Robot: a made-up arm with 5 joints. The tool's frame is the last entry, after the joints.
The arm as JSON. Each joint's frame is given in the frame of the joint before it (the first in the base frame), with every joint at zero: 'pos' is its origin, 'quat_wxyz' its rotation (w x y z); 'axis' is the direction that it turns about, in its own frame. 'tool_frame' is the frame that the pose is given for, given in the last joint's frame.
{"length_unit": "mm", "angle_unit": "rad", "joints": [
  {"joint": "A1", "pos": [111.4, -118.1, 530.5], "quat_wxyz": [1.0, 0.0, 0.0, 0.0], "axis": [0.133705, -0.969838, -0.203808]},
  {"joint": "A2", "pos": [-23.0, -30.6, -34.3], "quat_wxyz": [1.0, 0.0, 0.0, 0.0], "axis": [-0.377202, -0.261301, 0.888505]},
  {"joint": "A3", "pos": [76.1, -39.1, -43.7], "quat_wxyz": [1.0, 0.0, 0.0, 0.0], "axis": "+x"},
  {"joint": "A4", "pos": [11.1, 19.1, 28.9], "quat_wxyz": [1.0, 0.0, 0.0, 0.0], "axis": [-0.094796, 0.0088, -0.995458]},
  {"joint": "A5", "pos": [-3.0, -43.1, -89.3], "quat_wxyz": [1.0, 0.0, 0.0, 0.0], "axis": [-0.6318, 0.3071, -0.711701]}
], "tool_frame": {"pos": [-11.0, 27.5, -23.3], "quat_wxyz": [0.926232, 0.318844, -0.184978, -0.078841]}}
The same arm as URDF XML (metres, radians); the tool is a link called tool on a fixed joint. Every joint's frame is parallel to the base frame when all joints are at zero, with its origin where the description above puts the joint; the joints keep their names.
<robot name="arm">
  <joint name="A1" type="continuous">
    <parent link="base_link"/>
    <child link="link1"/>
    <origin xyz="0.1114 -0.1181 0.5305"/>
    <axis xyz="0.133705 -0.969838 -0.203808"/>
  </joint>
  <joint name="A2" type="continuous">
    <parent link="link1"/>
    <child link="link2"/>
    <origin xyz="-0.023 -0.0306 -0.0343"/>
    <axis xyz="-0.377202 -0.261301 0.888505"/>
  </joint>
  <joint name="A3" type="continuous">
    <parent link="link2"/>
    <child link="link3"/>
    <origin xyz="0.0761 -0.0391 -0.0437"/>
    <axis xyz="1 0 0"/>
  </joint>
  <joint name="A4" type="continuous">
    <parent link="link3"/>
    <child link="link4"/>
    <origin xyz="0.0111 0.0191 0.0289"/>
    <axis xyz="-0.094796 0.0088 -0.995458"/>
  </joint>
  <joint name="A5" type="continuous">
    <parent link="link4"/>
    <child link="link5"/>
    <origin xyz="-0.003 -0.0431 -0.0893"/>
    <axis xyz="-0.6318 0.3071 -0.711701"/>
  </joint>
  <joint name="tool_fixed" type="fixed">
    <parent link="link5"/>
    <child link="tool"/>
    <origin xyz="-0.011 0.0275 -0.0233" rpy="0.7051 -0.2967 -0.2797"/>
  </joint>
  <link name="base_link"/>
  <link name="link1"/>
  <link name="link2"/>
  <link name="link3"/>
  <link name="link4"/>
  <link name="link5"/>
  <link name="tool"/>
</robot>

